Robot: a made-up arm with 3 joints. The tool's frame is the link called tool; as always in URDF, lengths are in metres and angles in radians.
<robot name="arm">
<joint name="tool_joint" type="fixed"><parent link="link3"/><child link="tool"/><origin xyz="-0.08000 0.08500 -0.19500" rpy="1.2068 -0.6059 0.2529"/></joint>
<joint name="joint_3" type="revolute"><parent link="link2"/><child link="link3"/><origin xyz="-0.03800 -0.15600 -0.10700" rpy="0.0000 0.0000 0.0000"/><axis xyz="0 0 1"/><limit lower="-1.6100" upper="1.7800" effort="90" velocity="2.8"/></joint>
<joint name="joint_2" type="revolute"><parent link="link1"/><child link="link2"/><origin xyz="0.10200 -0.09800 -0.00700" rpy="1.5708 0.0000 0.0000"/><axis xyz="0 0 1"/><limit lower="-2.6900" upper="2.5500" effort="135" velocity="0.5"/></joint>
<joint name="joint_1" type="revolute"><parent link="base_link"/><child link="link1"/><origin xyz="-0.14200 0.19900 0.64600" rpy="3.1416 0.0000 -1.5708"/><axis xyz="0 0 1"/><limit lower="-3.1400" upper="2.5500" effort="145" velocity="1.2"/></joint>
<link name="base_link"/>
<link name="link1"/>
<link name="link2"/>
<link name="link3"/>
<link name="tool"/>
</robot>
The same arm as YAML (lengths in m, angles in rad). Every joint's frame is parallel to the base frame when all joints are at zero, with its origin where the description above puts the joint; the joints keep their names.
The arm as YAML. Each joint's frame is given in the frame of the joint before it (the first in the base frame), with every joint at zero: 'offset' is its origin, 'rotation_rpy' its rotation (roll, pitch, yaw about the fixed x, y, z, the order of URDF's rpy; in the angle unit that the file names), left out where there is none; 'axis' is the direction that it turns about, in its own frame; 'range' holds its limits. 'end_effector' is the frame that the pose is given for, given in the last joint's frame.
length_unit: m
angle_unit: rad
chain:
  - id: joint_1
    offset: [-0.142, 0.199, 0.646]
    axis: [0.0, 0.0, -1.0]
    range: [-3.14, 2.55]
  - id: joint_2
    offset: [0.098, -0.102, 0.007]
    axis: [1.0, 0.0, 0.0]
    range: [-2.69, 2.55]
  - id: joint_3
    offset: [-0.107, 0.038, 0.156]
    axis: [1.0, 0.0, 0.0]
    range: [-1.61, 1.78]
end_effector:
  offset: [-0.195, 0.08, -0.085]
  rotation_rpy: [-0.2179, 0.2071, -0.9497]

